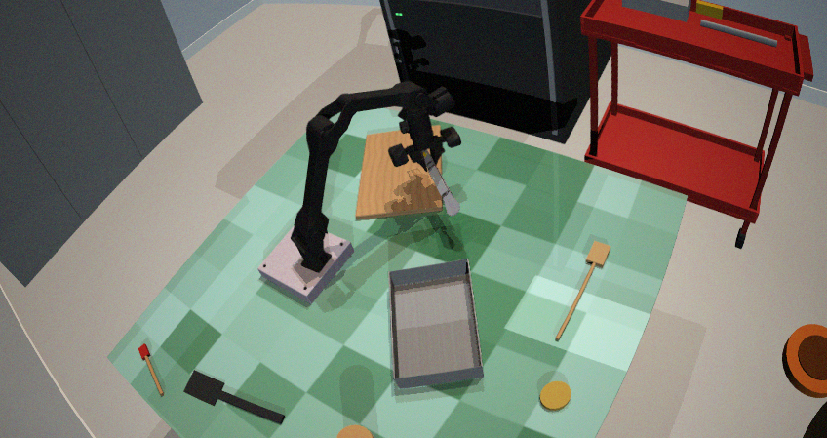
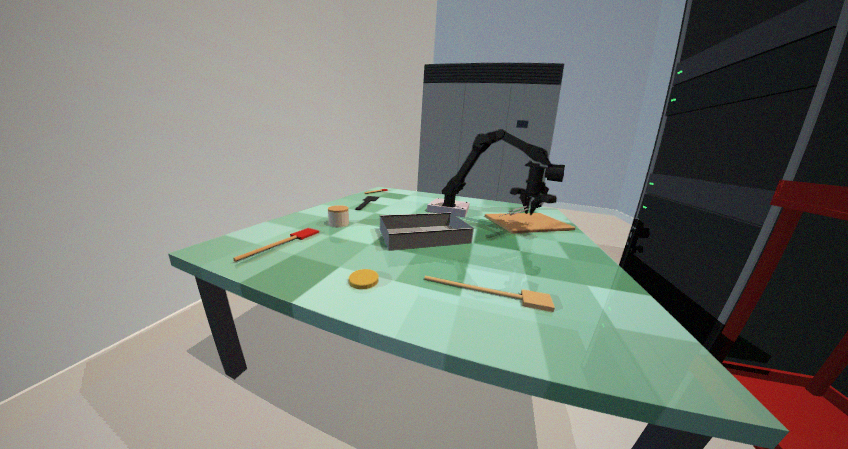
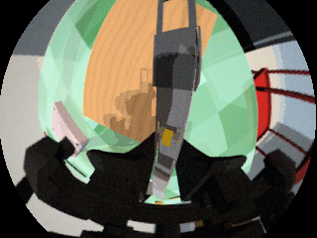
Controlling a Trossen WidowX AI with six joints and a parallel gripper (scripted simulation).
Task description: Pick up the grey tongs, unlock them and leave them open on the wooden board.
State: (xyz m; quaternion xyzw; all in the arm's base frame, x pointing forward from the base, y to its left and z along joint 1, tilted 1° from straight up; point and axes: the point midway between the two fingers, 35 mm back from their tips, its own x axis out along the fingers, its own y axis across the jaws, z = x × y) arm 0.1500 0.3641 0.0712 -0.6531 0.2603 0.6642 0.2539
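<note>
Right now the wooden board is 13 cm behind my gripper tip, 4 cm to the left of it and 7 cm below it. From my gripper tip the other things lie so: black spatula: 15 cm behind, 83 cm to the right, 7 cm below; then roasting tin: 23 cm ahead, 41 cm to the right, 5 cm below; then yellow lock piece: 2 cm behind, 1 cm to the left, 4 cm above.
</note>
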